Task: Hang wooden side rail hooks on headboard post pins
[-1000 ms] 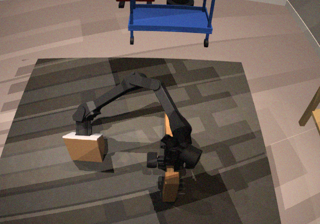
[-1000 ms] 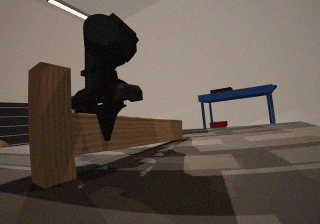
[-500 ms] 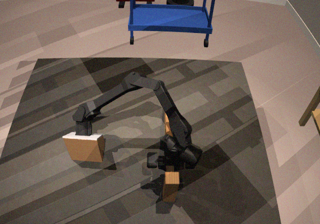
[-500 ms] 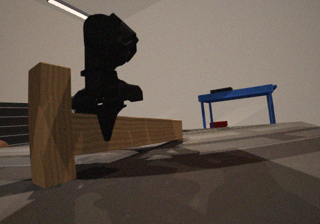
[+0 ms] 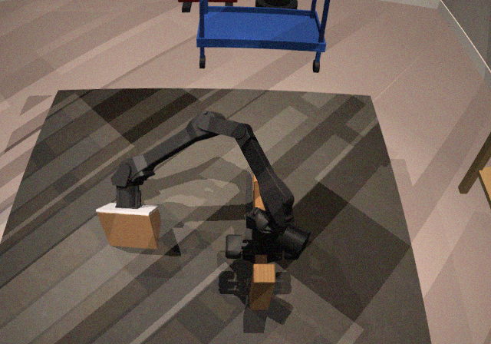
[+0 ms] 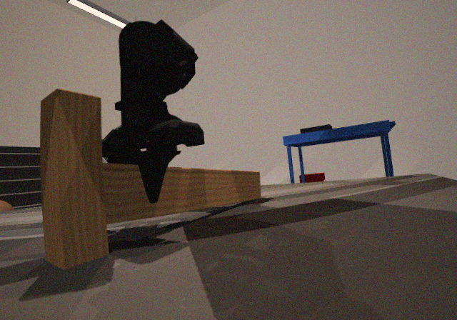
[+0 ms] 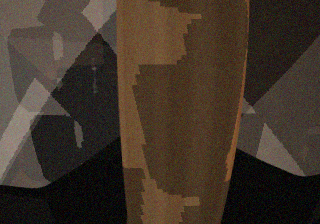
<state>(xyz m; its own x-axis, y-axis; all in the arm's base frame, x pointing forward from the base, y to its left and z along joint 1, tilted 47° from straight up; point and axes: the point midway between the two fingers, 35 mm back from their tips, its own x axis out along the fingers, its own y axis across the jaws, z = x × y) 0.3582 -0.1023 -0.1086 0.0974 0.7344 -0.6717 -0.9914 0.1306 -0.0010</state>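
My gripper tip is 10 cm to the left of the headboard post, 5 cm below it and 1 cm past it.
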